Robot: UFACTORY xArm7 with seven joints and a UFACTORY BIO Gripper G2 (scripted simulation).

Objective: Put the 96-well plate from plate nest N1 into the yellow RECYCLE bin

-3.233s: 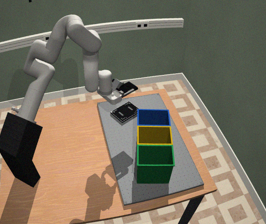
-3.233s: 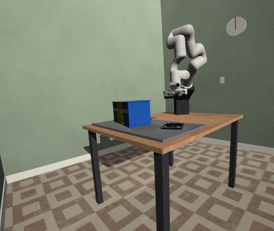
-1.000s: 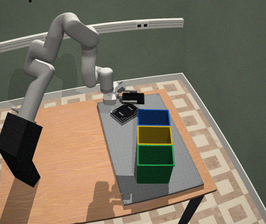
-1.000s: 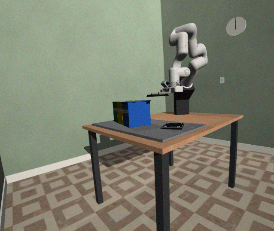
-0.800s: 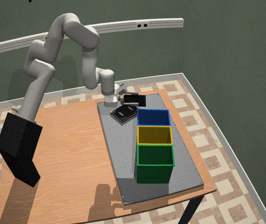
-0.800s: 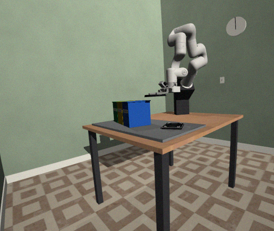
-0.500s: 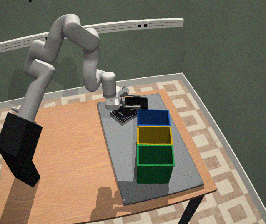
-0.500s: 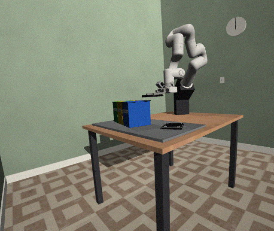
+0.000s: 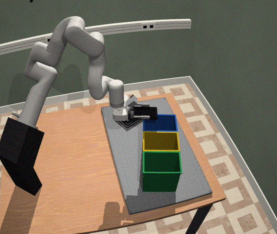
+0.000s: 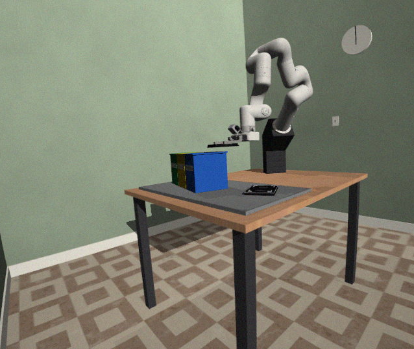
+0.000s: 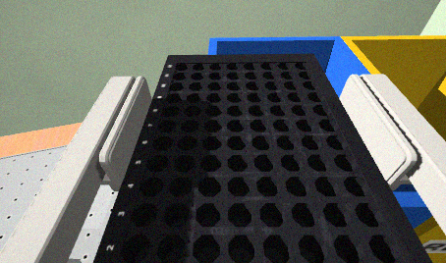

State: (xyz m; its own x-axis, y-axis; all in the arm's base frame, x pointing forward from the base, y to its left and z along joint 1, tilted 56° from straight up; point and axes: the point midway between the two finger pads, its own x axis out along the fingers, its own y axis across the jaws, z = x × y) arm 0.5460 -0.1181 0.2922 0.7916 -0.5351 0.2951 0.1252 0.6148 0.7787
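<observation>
My hand is 18 cm to the left of the yellow bin, 13 cm above it and 5 cm short of it. The rest, counted from my hand: black plate nest N1: 21 cm below, 20 cm to the left, 5 cm behind; then blue bin: 13 cm below, 7 cm ahead, 5 cm to the right; then black 96-well plate: 1 cm below.
</observation>
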